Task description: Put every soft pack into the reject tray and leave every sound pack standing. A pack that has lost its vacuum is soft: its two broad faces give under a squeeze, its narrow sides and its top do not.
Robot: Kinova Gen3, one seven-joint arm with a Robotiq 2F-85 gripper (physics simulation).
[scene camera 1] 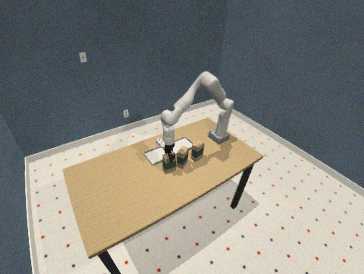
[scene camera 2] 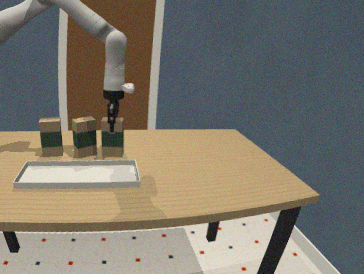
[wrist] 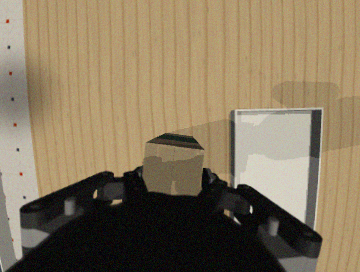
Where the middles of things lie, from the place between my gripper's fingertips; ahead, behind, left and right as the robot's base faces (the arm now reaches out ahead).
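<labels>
The white reject tray (scene camera 2: 90,174) is 9 cm below my hand, and it is also 15 cm behind my hand and 15 cm to the right of it.
</labels>
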